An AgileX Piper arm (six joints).
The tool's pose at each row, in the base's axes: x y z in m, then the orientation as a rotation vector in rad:
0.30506, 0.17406, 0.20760, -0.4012, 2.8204, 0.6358
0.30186, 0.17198, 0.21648, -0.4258, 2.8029, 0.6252
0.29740, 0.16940, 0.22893, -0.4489, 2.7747, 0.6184
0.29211, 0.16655, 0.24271, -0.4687, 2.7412, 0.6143
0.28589, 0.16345, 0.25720, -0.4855, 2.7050, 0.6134
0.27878, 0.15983, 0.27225, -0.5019, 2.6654, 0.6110
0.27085, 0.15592, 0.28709, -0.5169, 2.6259, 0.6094
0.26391, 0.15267, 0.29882, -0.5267, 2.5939, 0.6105
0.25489, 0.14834, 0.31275, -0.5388, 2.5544, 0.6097
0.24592, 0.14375, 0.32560, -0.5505, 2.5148, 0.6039
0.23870, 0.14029, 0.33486, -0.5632, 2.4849, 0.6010
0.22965, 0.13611, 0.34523, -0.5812, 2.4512, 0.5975
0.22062, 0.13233, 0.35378, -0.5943, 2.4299, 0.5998
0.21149, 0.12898, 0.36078, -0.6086, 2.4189, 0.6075
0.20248, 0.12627, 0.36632, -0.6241, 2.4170, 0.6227
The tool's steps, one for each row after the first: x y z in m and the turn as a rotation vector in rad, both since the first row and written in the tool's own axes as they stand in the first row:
0.00103, 0.00261, -0.00925, 0.0045, -0.0107, -0.0218
0.00237, 0.00655, -0.02206, 0.0062, -0.0312, -0.0454
0.00419, 0.01103, -0.03630, 0.0062, -0.0571, -0.0685
0.00673, 0.01585, -0.05142, 0.0041, -0.0859, -0.0903
0.01008, 0.02071, -0.06740, 0.0027, -0.1178, -0.1133
0.01431, 0.02549, -0.08345, 0.0008, -0.1499, -0.1355
0.01832, 0.02934, -0.09631, -0.0023, -0.1762, -0.1519
0.02391, 0.03375, -0.11191, -0.0047, -0.2088, -0.1725
0.02980, 0.03750, -0.12667, -0.0037, -0.2419, -0.1938
0.03479, 0.04030, -0.13749, -0.0044, -0.2653, -0.2124
0.04135, 0.04348, -0.14990, -0.0056, -0.2903, -0.2361
0.04830, 0.04629, -0.16051, -0.0099, -0.3048, -0.2516
0.05567, 0.04891, -0.16959, -0.0179, -0.3089, -0.2638
0.06320, 0.05149, -0.17707, -0.0311, -0.3033, -0.2726

